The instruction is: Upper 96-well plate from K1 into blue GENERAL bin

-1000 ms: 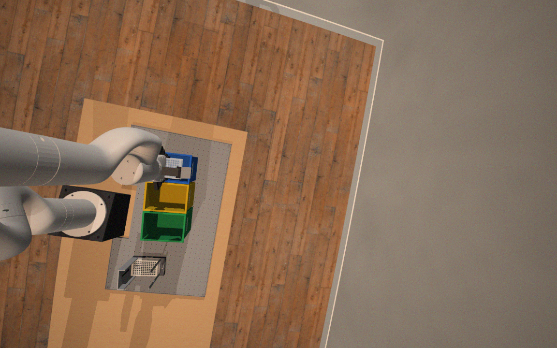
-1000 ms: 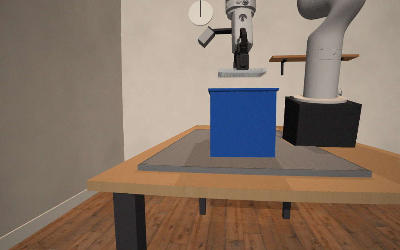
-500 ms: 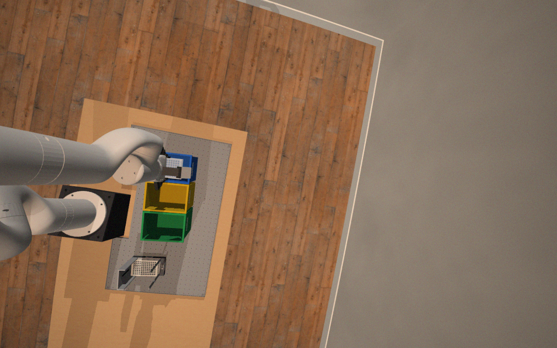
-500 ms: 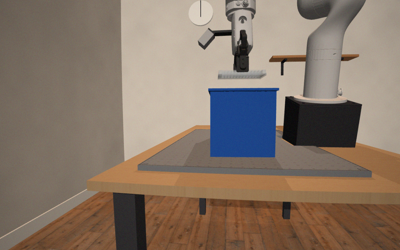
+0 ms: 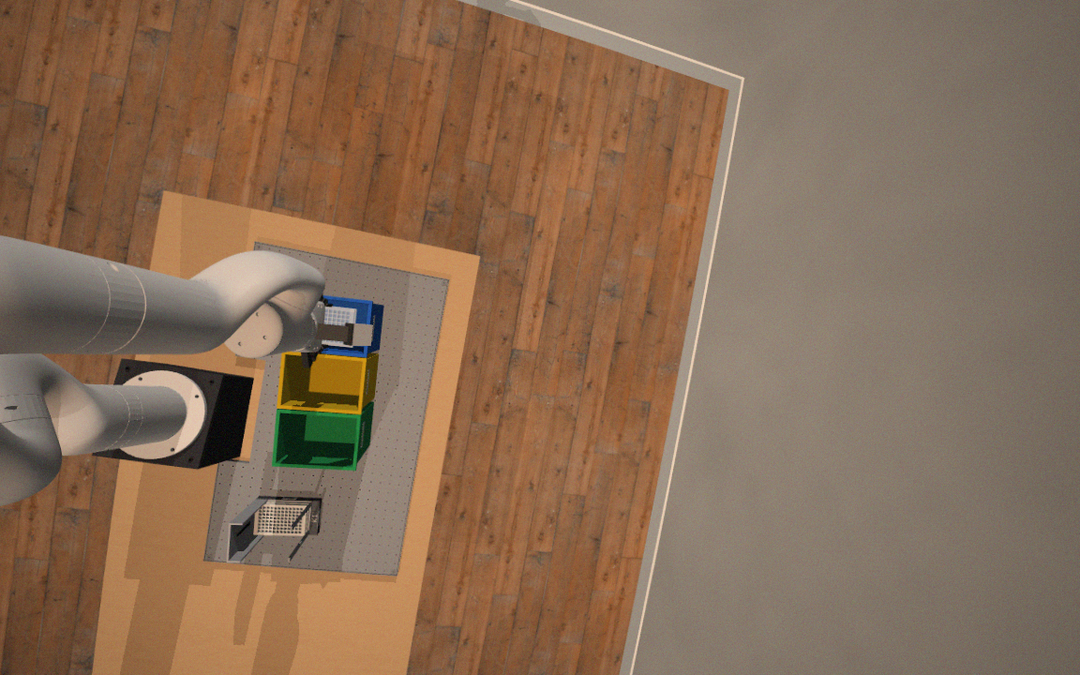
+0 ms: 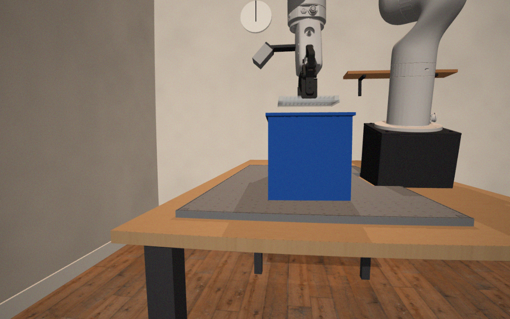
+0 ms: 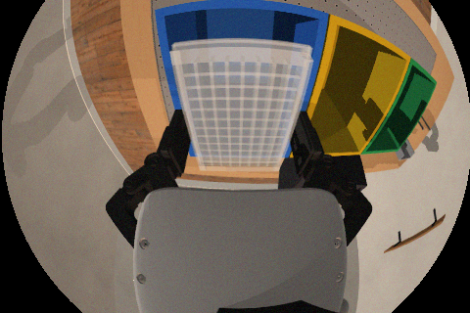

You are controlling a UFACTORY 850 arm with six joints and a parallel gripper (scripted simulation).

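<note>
The 96-well plate is 10 mm below my hand. Round my hand: yellow bin 30 mm ahead, 130 mm to the right, 130 mm below; then green bin 60 mm ahead, 260 mm to the right, 130 mm below; then blue bin 130 mm below.
</note>
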